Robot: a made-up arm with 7 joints. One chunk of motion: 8 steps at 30 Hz.
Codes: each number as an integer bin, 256 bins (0 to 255) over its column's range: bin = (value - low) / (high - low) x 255, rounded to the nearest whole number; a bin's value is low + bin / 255 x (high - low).
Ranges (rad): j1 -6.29..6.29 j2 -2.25..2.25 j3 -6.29..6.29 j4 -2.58..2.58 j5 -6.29..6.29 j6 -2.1..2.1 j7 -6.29..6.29
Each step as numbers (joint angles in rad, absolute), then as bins.
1 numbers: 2.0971 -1.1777 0.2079 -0.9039 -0.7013 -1.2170 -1.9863
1 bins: 170 61 132 83 113 54 87
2 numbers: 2.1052 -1.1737 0.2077 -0.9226 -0.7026 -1.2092 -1.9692
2 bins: 170 61 132 82 113 54 88
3 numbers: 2.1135 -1.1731 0.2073 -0.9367 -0.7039 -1.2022 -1.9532
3 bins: 170 61 132 81 113 55 88
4 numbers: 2.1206 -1.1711 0.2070 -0.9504 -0.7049 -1.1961 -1.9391
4 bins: 170 61 132 81 113 55 88
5 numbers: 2.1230 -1.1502 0.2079 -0.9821 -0.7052 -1.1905 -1.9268
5 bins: 171 62 132 79 113 55 88
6 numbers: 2.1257 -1.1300 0.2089 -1.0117 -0.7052 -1.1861 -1.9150
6 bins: 171 63 132 78 113 55 89
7 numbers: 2.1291 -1.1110 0.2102 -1.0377 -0.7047 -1.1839 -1.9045
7 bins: 171 65 132 76 113 56 89
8 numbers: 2.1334 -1.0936 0.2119 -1.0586 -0.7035 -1.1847 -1.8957
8 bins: 171 66 132 75 113 56 89
